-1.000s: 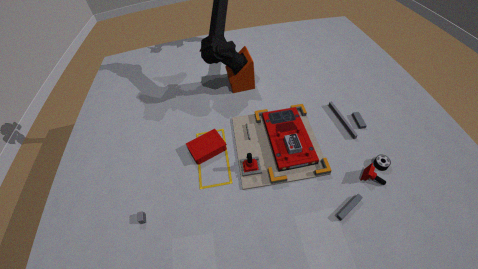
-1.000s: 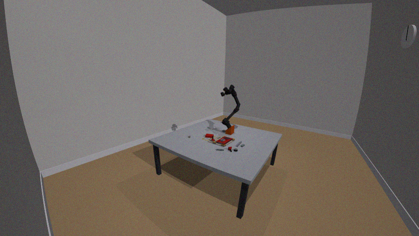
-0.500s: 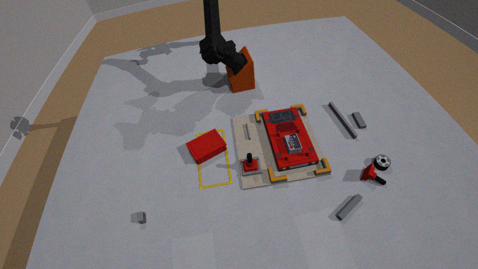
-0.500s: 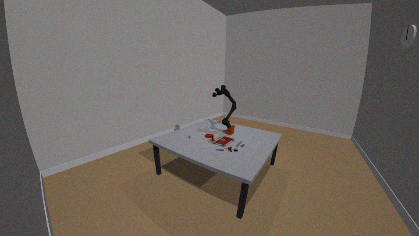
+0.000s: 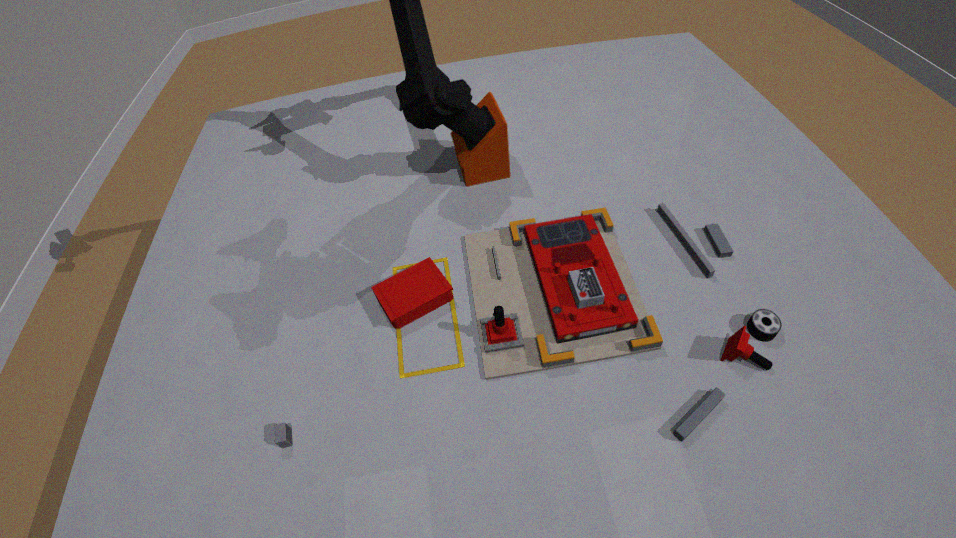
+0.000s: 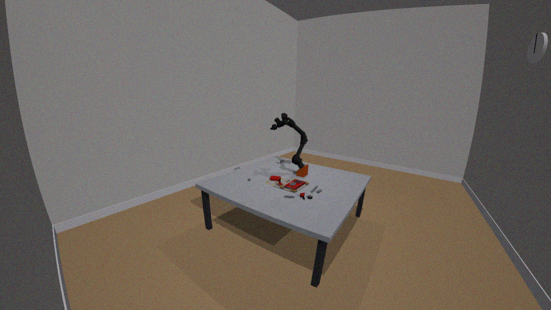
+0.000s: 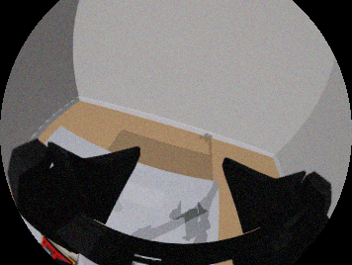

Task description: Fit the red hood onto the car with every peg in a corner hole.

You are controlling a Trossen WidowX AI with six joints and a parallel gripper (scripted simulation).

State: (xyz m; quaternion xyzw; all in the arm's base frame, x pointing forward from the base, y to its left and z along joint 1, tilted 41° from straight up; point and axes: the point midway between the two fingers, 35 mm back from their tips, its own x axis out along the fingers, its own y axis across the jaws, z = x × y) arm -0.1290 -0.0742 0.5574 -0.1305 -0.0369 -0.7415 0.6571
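The red hood lies 420 mm below my gripper tip, 400 mm ahead of it and 280 mm to the left of it. The rest, counted from my gripper tip: grey engine block (510 mm to the left, 480 mm ahead, 410 mm below); then wheel (720 mm to the left, 600 mm ahead, 430 mm below).
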